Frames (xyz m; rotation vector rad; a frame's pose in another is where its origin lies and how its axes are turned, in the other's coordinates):
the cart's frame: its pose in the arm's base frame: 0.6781 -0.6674 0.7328 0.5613 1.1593 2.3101
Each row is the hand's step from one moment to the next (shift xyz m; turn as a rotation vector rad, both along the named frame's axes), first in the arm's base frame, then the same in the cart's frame.
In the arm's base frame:
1: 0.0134 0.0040 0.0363 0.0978 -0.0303 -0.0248
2: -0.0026 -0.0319 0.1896 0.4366 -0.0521 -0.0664
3: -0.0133 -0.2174 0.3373 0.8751 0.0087 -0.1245
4: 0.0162 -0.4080 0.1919 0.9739 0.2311 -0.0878
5: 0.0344 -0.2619 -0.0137 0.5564 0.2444 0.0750
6: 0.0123 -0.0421 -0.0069 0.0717 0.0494 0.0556
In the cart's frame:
1: -0.0032 0.0245 0.0301 -0.0991 -0.0283 0.0220
2: 0.0097 0.1727 0.0839 -0.3869 -0.1329 0.1742
3: -0.0709 0.3926 0.0452 -0.7075 -0.3179 0.4239
4: -0.2272 0.3650 -0.1369 -0.6495 -0.4269 0.6368
5: -0.1840 0.1162 -0.1504 -0.2872 -0.1994 0.5027
6: -0.0356 0.0132 -0.0230 -0.0200 0.0027 0.1013

